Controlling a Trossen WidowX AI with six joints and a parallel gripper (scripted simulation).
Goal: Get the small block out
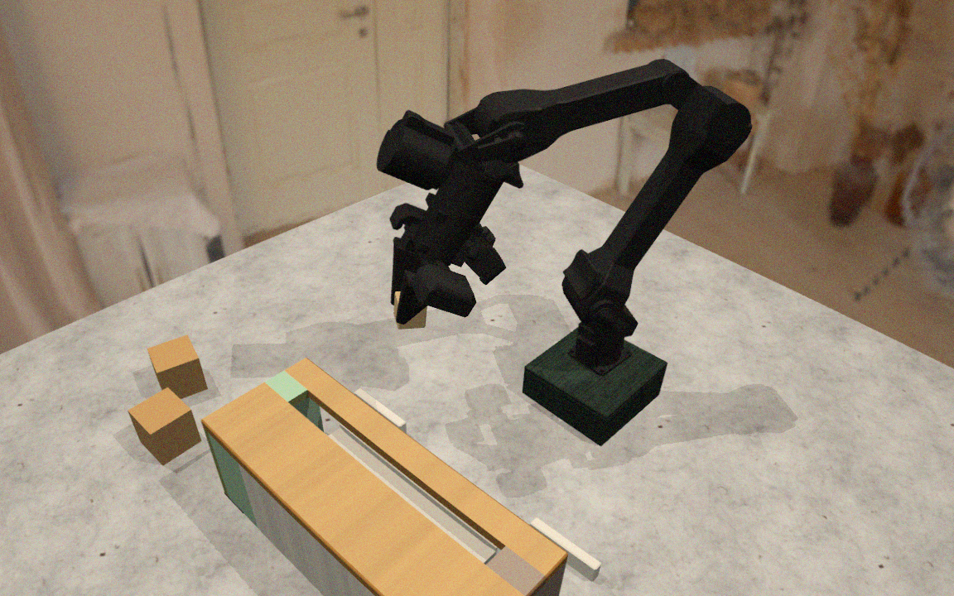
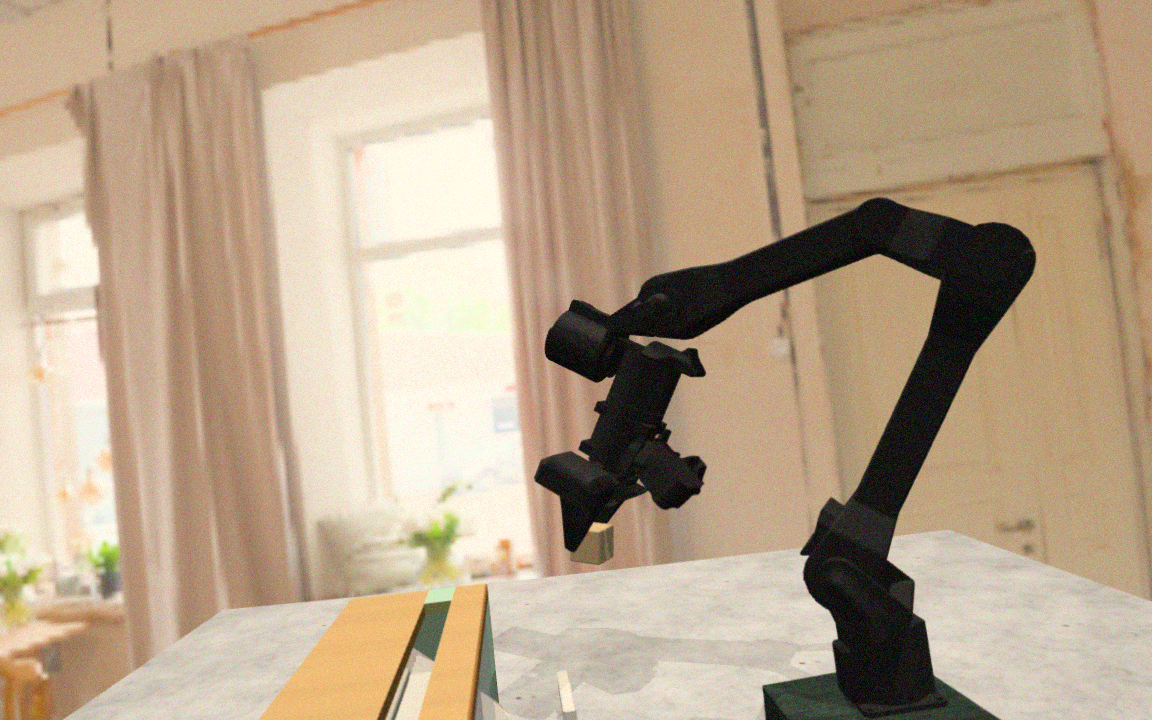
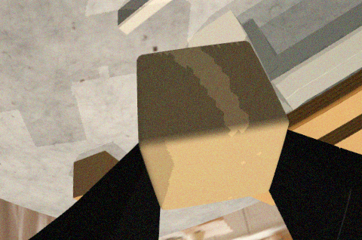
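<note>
Now: gripper tip 1 cm to the right of the small tan block and 1 cm past it. The rest, counted from my gripper tip: box 15 cm to the left, 11 cm below, 11 cm ahead.
</note>
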